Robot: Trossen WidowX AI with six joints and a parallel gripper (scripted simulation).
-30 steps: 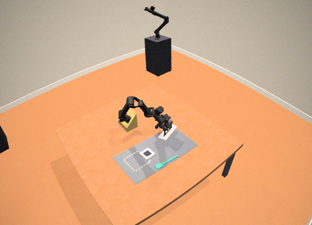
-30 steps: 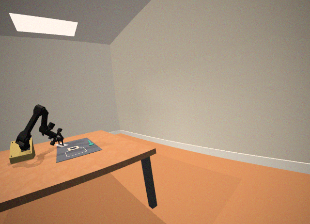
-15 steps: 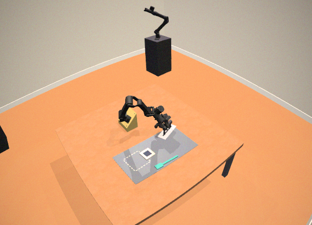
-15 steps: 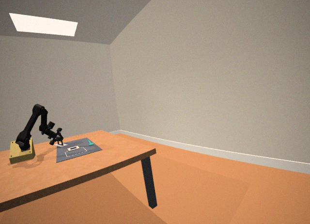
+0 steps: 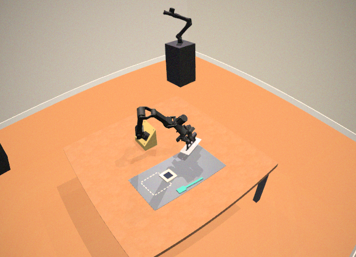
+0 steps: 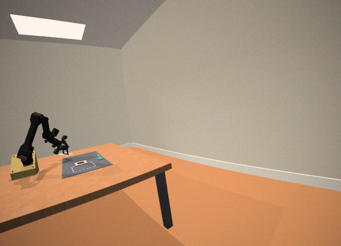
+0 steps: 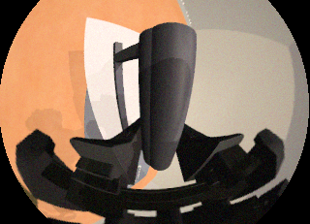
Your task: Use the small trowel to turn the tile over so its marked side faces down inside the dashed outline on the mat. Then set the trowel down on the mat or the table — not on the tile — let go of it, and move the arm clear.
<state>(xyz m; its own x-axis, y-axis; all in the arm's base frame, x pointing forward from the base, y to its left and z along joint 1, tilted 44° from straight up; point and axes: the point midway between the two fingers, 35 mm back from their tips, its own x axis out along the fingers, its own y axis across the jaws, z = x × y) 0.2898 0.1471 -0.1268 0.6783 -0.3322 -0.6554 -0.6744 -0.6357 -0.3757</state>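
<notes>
My gripper tip is 23 cm to the left of the grey mat, 12 cm above it and 9 cm short of it. Round my gripper tip: teal trowel 26 cm to the right, 22 cm ahead, 10 cm below; then cream tile 29 cm to the right, 10 cm below, 6 cm ahead.
</notes>
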